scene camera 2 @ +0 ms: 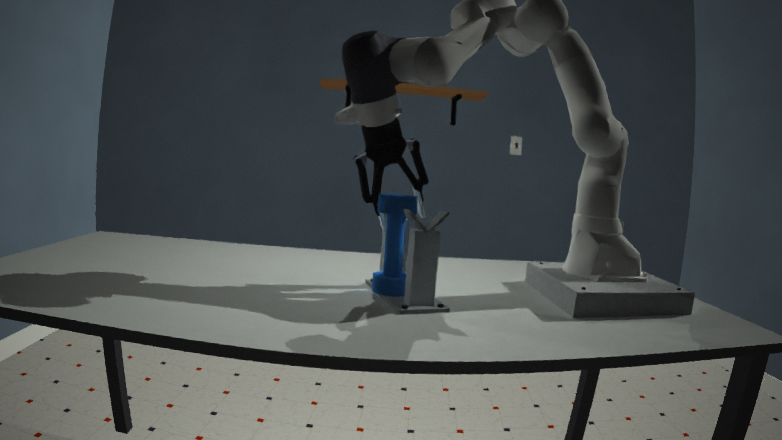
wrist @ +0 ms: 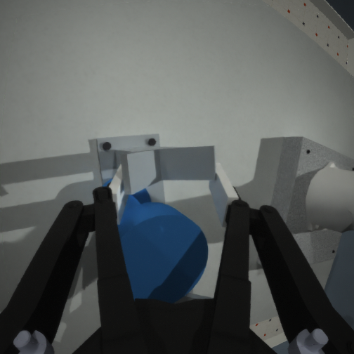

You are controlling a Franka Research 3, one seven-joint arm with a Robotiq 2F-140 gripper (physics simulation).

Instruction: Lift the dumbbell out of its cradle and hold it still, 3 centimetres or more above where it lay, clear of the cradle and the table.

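Observation:
The blue dumbbell (scene camera 2: 393, 243) (wrist: 162, 245) stands upright beside the grey post of its cradle (scene camera 2: 422, 268) (wrist: 129, 141), which has a V-shaped top. Its lower head is at the cradle's base plate. My gripper (scene camera 2: 399, 210) (wrist: 171, 173) points down with its fingers partly closed, one on each side of the dumbbell's upper part. In the wrist view, the left pad is close against the blue dumbbell, and a gap shows between the dumbbell and the right pad. Contact at the left pad is hard to tell. The far part of the cradle is largely hidden.
The table (scene camera 2: 218, 262) (wrist: 175, 65) carries the cradle and the arm's grey base block (scene camera 2: 628, 303) (wrist: 285, 185), which stands to the right. An orange shelf (scene camera 2: 437, 91) is on the wall behind the arm. The table's dark front edge (scene camera 2: 328, 361) runs before the cradle.

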